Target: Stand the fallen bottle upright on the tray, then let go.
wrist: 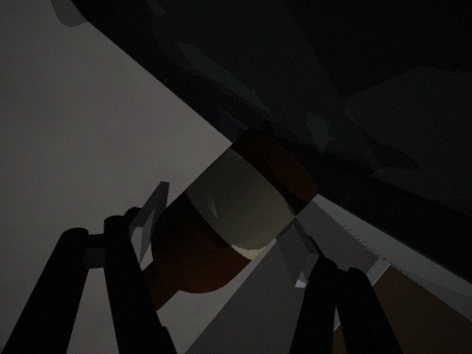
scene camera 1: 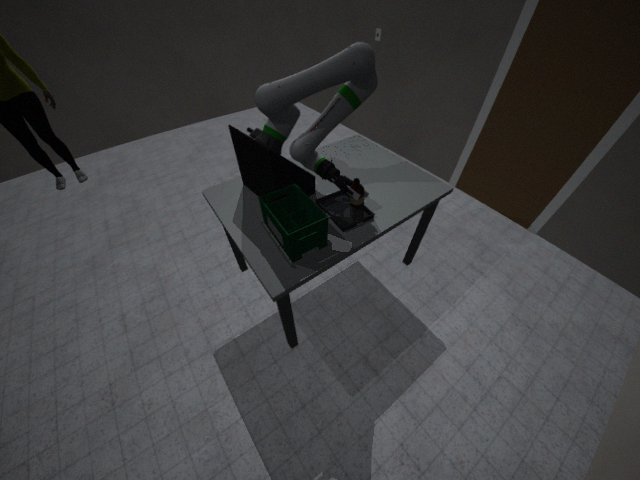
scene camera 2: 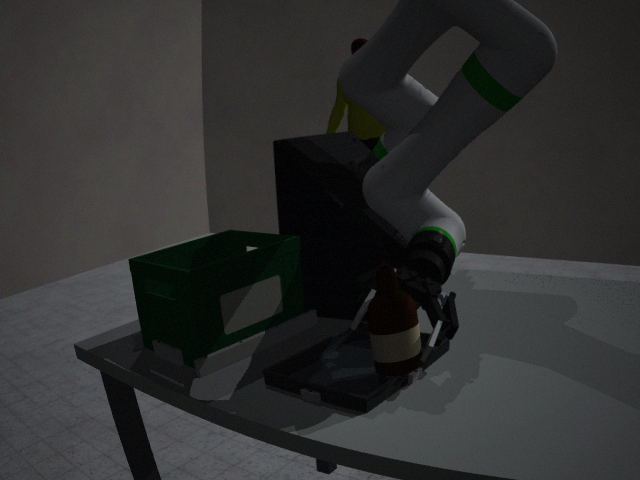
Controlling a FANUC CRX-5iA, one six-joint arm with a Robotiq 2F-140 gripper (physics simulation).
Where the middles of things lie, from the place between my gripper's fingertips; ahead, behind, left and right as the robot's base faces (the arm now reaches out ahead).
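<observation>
Brown bottle (wrist: pixel 256 187): 1 cm above my hand, 4 cm behind it, 1 cm to the right of it.
</observation>
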